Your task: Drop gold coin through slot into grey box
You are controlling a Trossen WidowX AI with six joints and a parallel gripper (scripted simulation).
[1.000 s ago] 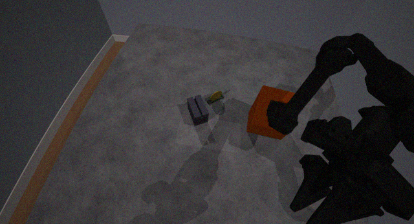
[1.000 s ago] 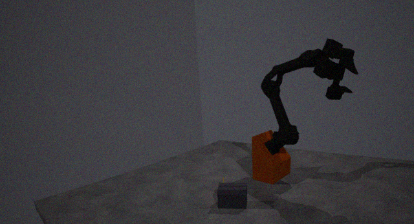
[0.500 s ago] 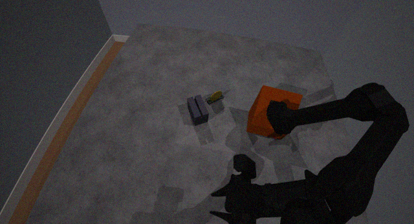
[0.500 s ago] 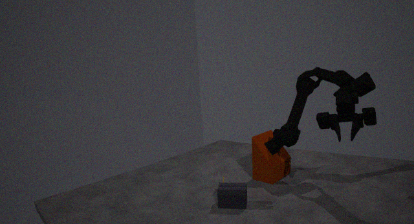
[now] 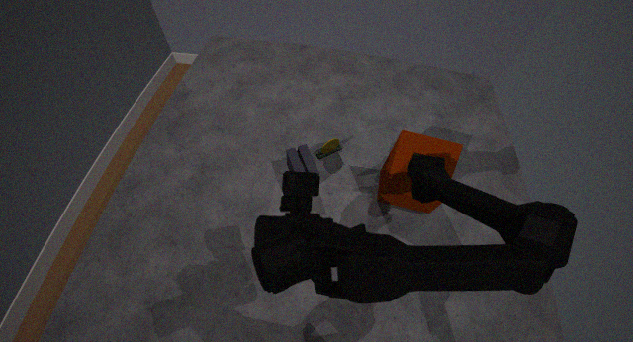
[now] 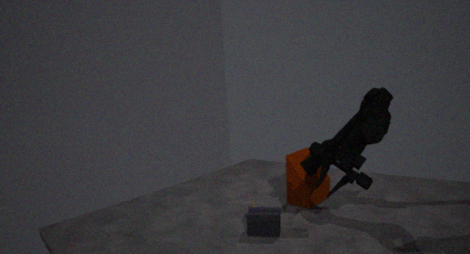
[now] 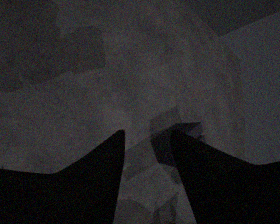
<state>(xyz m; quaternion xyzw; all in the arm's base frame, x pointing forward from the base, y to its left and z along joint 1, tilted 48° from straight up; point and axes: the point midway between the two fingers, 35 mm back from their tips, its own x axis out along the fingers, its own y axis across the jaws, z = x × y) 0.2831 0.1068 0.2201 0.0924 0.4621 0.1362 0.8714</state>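
Now: gripper tip 6 cm past the gold coin, 30 cm to the left of it and 14 cm above it.
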